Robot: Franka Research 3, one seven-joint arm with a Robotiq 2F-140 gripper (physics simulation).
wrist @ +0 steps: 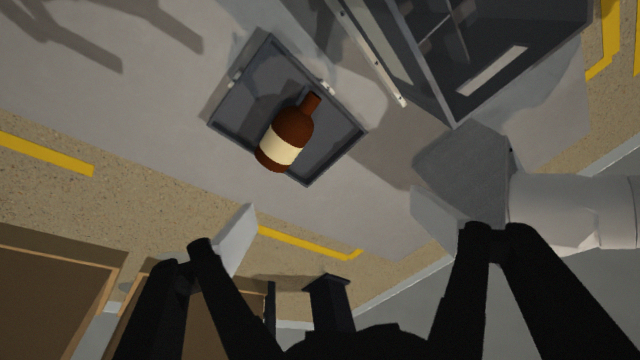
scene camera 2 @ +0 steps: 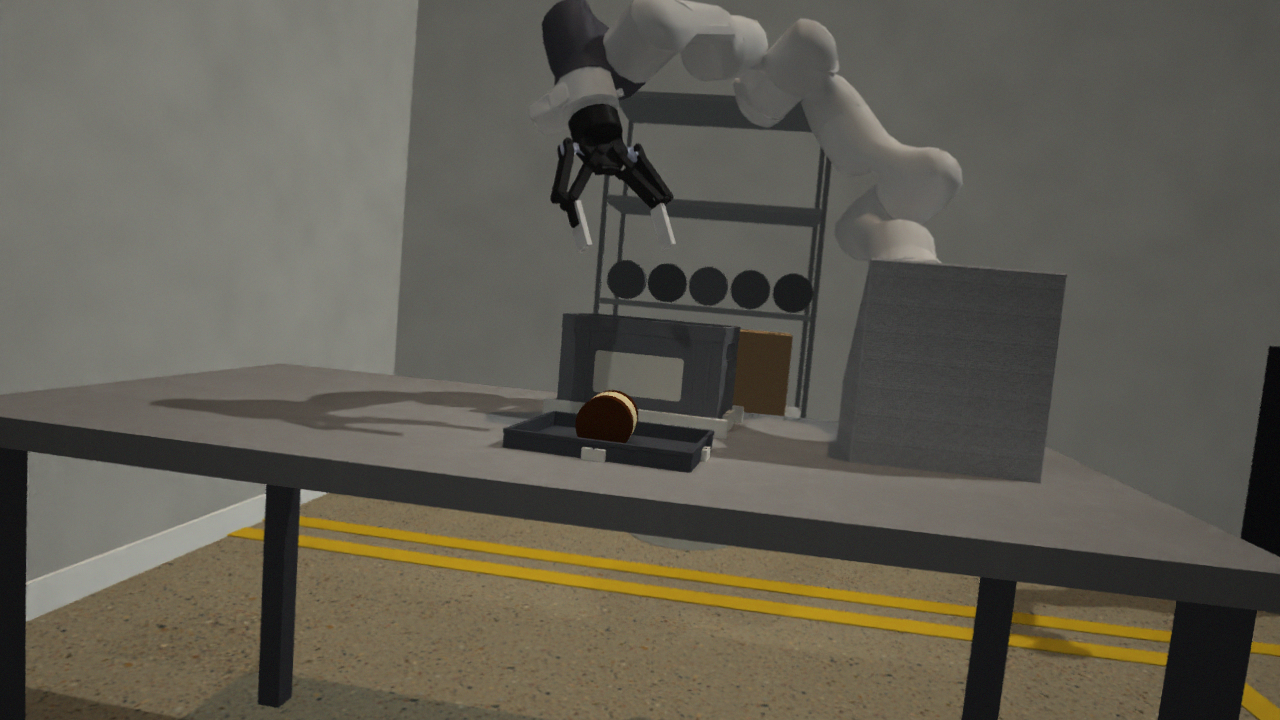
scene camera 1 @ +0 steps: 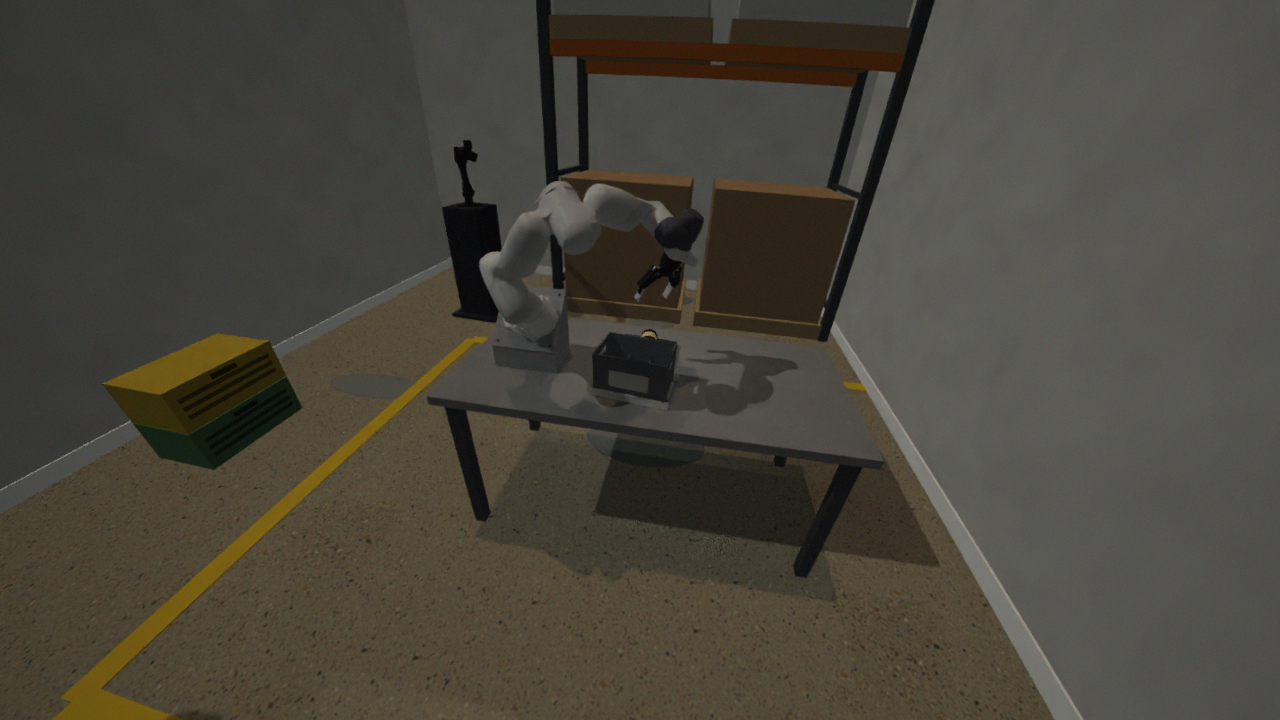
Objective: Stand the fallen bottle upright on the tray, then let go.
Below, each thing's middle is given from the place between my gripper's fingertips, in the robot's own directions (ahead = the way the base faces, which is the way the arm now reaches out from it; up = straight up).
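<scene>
The brown bottle [scene camera 2: 612, 415] is 240 mm below my hand, and I find it 10 mm behind my hand and 40 mm to the left of it as well.
</scene>
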